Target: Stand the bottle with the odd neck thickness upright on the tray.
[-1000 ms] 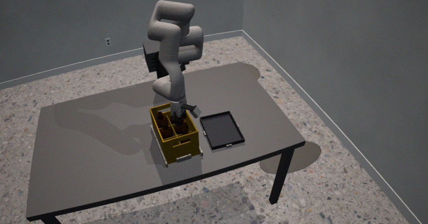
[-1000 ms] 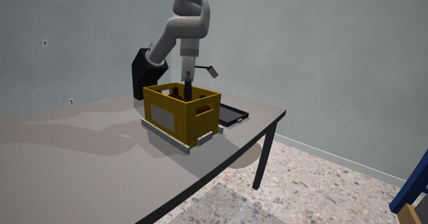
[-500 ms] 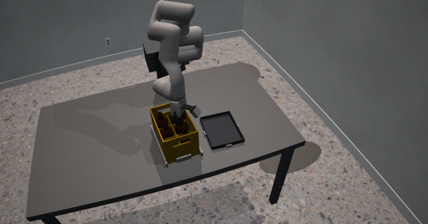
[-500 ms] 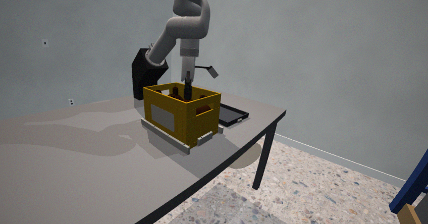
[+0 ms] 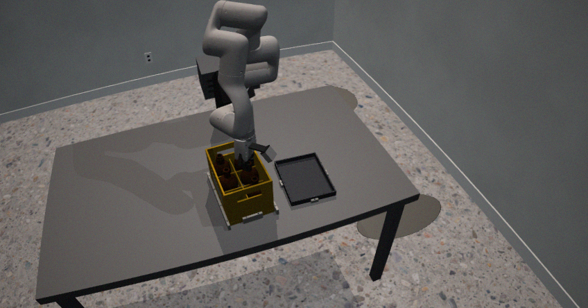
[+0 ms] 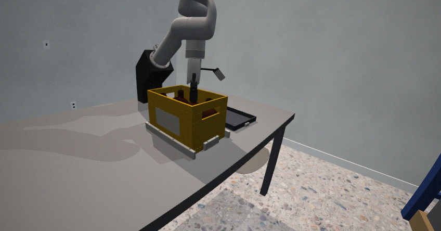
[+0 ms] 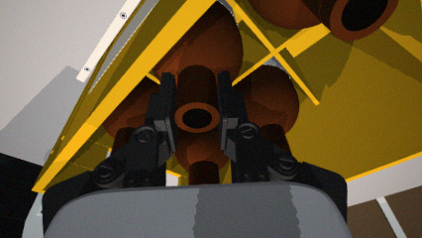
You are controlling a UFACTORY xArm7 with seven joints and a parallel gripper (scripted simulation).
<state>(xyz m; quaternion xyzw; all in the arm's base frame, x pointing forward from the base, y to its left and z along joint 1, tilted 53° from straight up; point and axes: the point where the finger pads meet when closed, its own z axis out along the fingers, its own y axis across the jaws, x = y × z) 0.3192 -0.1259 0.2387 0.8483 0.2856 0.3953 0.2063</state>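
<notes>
The yellow crate is 1 cm behind my hand, 4 cm to the right of it and 7 cm below it. From my hand the other things lie so: black tray: 8 cm ahead, 22 cm to the left, 15 cm below.
</notes>
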